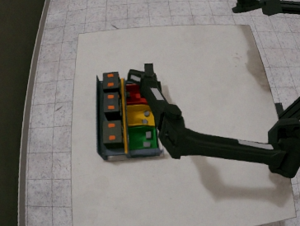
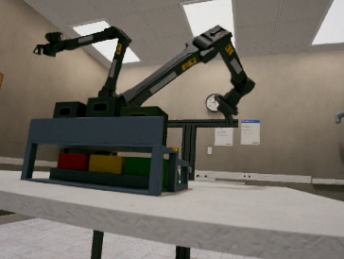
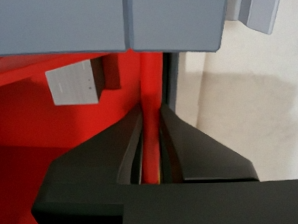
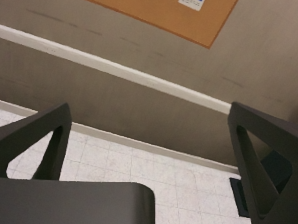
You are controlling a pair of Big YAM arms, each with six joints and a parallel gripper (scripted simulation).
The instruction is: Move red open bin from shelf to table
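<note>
Now: the red bin 8 cm ahead of my left hand and 1 cm above it. Also, from my left hand: green bin: 23 cm to the left, 7 cm ahead, 1 cm above; then yellow bin: 11 cm to the left, 8 cm ahead, 1 cm above.
</note>
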